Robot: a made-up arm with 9 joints.
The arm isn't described. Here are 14 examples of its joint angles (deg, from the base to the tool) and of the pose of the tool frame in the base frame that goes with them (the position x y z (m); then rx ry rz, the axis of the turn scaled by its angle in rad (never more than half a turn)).
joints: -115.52 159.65 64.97 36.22 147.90 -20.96 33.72 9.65 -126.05
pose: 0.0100 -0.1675 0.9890 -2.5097 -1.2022 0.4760
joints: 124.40 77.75 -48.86 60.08 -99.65 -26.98 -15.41 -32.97 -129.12
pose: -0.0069 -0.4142 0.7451 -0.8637 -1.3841 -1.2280
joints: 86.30 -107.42 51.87 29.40 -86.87 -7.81 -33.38 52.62 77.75
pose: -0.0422 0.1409 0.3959 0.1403 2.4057 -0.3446
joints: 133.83 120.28 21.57 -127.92 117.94 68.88 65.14 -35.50 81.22
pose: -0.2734 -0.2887 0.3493 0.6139 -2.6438 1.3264
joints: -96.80 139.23 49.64 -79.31 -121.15 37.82 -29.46 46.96 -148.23
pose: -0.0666 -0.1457 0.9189 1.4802 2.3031 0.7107
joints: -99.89 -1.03 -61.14 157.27 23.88 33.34 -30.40 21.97 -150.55
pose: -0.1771 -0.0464 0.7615 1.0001 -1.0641 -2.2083
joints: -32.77 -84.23 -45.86 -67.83 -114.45 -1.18 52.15 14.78 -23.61
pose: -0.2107 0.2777 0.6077 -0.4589 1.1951 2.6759
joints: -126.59 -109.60 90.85 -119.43 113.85 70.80 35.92 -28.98 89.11
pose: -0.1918 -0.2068 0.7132 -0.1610 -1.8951 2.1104
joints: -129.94 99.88 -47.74 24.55 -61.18 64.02 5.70 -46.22 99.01
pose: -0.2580 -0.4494 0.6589 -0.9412 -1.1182 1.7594
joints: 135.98 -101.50 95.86 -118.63 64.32 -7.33 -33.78 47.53 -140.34
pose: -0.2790 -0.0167 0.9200 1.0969 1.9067 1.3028
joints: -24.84 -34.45 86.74 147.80 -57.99 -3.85 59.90 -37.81 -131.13
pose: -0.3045 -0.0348 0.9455 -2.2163 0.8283 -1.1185
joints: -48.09 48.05 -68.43 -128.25 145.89 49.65 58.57 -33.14 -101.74
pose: -0.2638 -0.3217 0.7029 -1.1733 -0.3697 -1.2216
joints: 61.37 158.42 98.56 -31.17 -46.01 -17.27 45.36 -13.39 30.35
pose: 0.1418 0.0058 0.9901 -1.1661 -0.4448 -2.1811
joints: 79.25 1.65 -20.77 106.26 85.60 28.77 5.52 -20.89 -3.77
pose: -0.0822 -0.0281 0.7572 -0.6242 -1.2236 2.6410
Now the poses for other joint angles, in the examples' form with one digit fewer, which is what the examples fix.
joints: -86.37 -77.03 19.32 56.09 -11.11 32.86 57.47 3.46 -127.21
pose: -0.177 -0.117 0.840 -2.249 -0.147 -0.166
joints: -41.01 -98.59 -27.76 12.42 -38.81 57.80 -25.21 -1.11 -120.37
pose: 0.049 0.268 0.716 -0.533 -0.787 2.484
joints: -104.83 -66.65 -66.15 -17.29 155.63 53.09 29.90 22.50 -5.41
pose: -0.208 0.234 0.766 0.318 -0.410 -1.528
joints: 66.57 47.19 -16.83 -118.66 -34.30 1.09 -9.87 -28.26 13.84
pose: 0.083 0.125 1.052 -0.434 -1.107 -2.588
